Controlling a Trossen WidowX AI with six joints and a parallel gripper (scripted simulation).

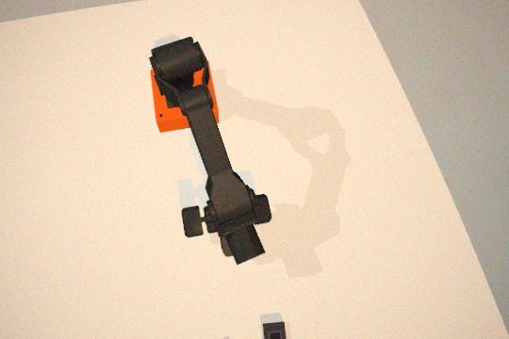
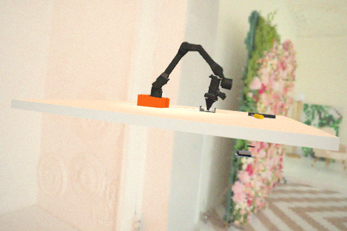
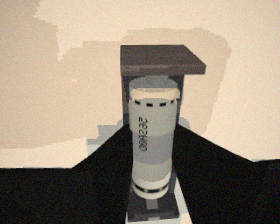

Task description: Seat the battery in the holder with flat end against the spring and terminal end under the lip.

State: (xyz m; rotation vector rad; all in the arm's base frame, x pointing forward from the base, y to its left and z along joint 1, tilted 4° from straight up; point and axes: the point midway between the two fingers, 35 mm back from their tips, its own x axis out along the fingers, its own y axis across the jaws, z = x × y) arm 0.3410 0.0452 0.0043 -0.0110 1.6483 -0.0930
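My gripper tip is 1 cm below the battery. Round my gripper tip: black bar 33 cm ahead, 3 cm to the left, 1 cm above; then yellow-handled screwdriver 28 cm ahead, 12 cm to the right.
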